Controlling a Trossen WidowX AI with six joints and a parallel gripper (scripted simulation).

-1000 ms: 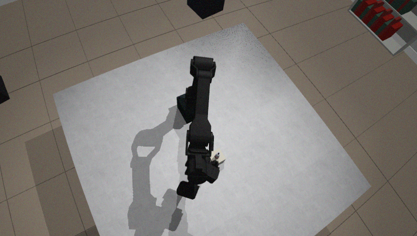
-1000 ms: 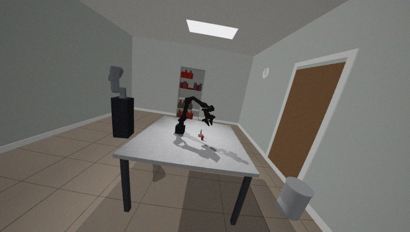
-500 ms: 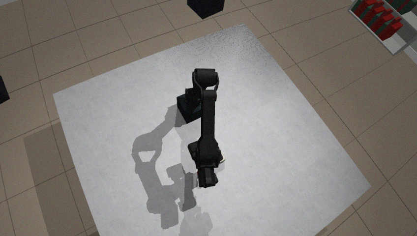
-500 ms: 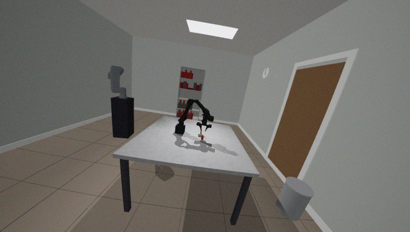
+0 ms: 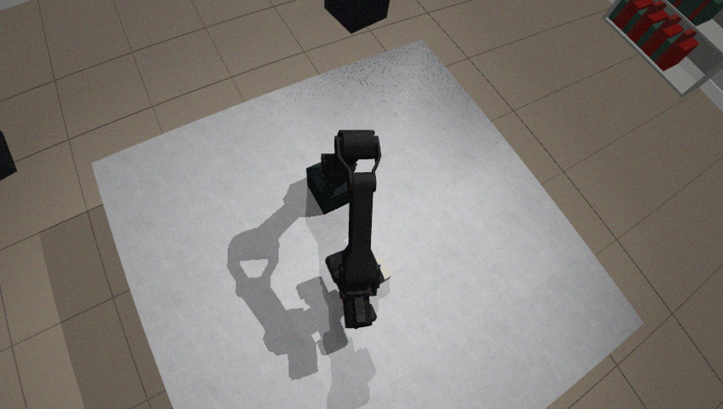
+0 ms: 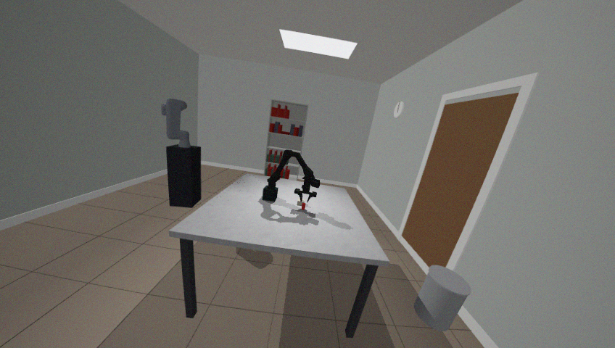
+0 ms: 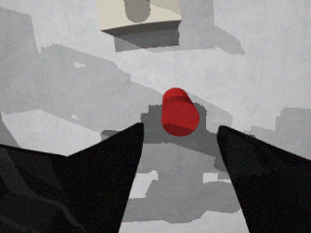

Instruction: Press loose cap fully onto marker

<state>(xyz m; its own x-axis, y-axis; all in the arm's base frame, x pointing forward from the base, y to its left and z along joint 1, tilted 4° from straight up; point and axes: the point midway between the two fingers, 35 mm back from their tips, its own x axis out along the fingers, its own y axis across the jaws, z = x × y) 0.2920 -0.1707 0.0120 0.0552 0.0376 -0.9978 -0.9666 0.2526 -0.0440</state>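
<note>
Now: gripper tip 40 mm above the red cap.
</note>
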